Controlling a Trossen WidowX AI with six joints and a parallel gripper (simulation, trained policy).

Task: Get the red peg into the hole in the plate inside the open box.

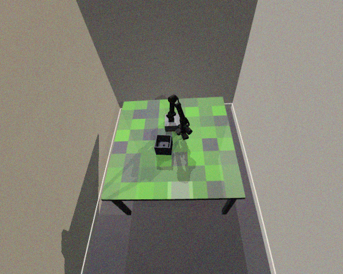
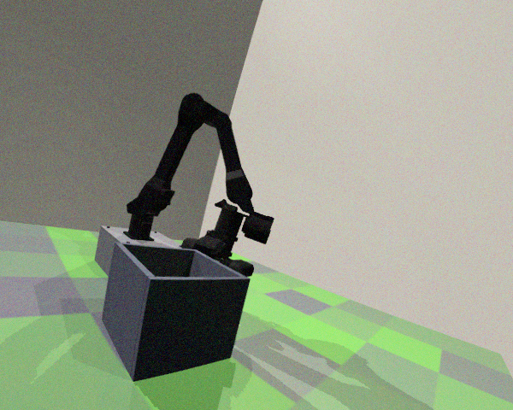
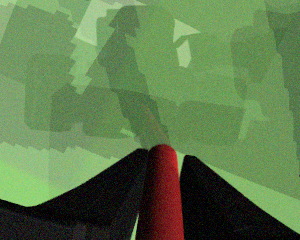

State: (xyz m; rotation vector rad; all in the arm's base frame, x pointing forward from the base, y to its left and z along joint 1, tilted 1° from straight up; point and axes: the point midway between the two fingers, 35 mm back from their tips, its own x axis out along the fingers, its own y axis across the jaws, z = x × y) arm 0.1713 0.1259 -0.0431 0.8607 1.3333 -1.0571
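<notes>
Now: the grey plate 150 mm ahead of my gripper tip, 190 mm to the right of it and 20 mm above it. Also, from my gripper tip: red peg 10 mm to the left, 20 mm above.
</notes>
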